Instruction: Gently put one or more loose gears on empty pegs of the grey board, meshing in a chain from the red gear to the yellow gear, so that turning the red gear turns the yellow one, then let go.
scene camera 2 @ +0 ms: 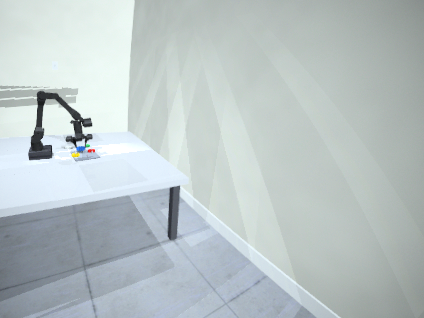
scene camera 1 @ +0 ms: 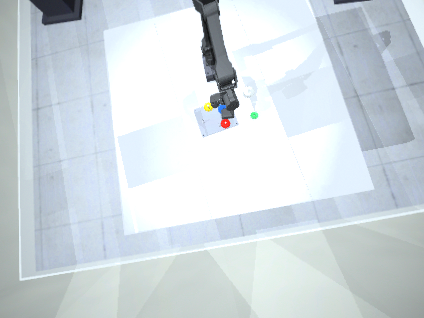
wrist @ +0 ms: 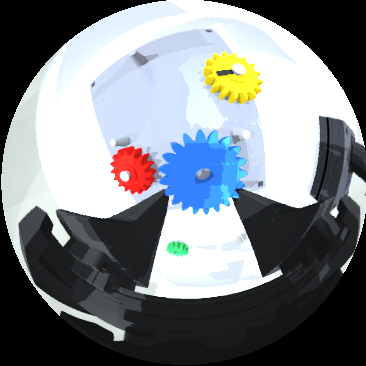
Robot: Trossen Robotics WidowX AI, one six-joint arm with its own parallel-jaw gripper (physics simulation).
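Where they show: gripper, fingertip midpoint: (scene camera 2: 81,148) (wrist: 200,192); arm's base, origin of the base link: (scene camera 2: 37,149) (scene camera 1: 211,60).
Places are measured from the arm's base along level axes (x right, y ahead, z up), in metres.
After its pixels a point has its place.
My gripper (scene camera 1: 221,107) {z -0.025, x -0.074, y 0.286 m} (scene camera 2: 80,145) {z -0.025, x -0.074, y 0.286 m} (wrist: 200,192) {z -0.025, x -0.074, y 0.286 m} is shut on the blue gear (scene camera 2: 80,149) {z -0.018, x -0.025, y 0.284 m} (wrist: 187,162) {z -0.013, x -0.043, y 0.295 m}, held flat over the grey board (scene camera 1: 212,128) {z -0.048, x 0.016, y 0.380 m} (scene camera 2: 90,158) {z -0.050, x 0.091, y 0.357 m} (wrist: 165,100) {z -0.048, x 0.010, y 0.316 m}. Something grey shows through its hole; whether a peg is in it I cannot tell. The red gear (scene camera 1: 225,123) {z -0.028, x -0.057, y 0.364 m} (scene camera 2: 91,150) (wrist: 139,167) {z -0.033, x -0.052, y 0.344 m} sits on a peg close beside the blue teeth in the wrist view. The yellow gear (scene camera 1: 208,107) {z -0.029, x 0.031, y 0.264 m} (scene camera 2: 75,155) {z -0.037, x 0.050, y 0.255 m} (wrist: 218,86) {z -0.036, x 0.016, y 0.269 m} sits on another peg, apart from the blue gear. Bare pegs (wrist: 139,58) {z -0.038, x 0.062, y 0.338 m} (wrist: 120,142) {z -0.034, x -0.025, y 0.361 m} (wrist: 242,135) {z -0.027, x -0.025, y 0.253 m} show.
A small green gear (scene camera 1: 254,115) {z -0.039, x -0.216, y 0.333 m} (scene camera 2: 87,145) {z -0.040, x -0.199, y 0.325 m} (wrist: 177,248) {z -0.040, x -0.203, y 0.321 m} lies on the table (scene camera 1: 240,175) {z -0.056, x -0.120, y 0.647 m} (scene camera 2: 165,175) {z -0.056, x 0.455, y 0.804 m} off the board. A pale white gear (scene camera 1: 248,92) {z -0.039, x -0.195, y 0.191 m} lies beyond it, nearer the arm, faint against the bright top.
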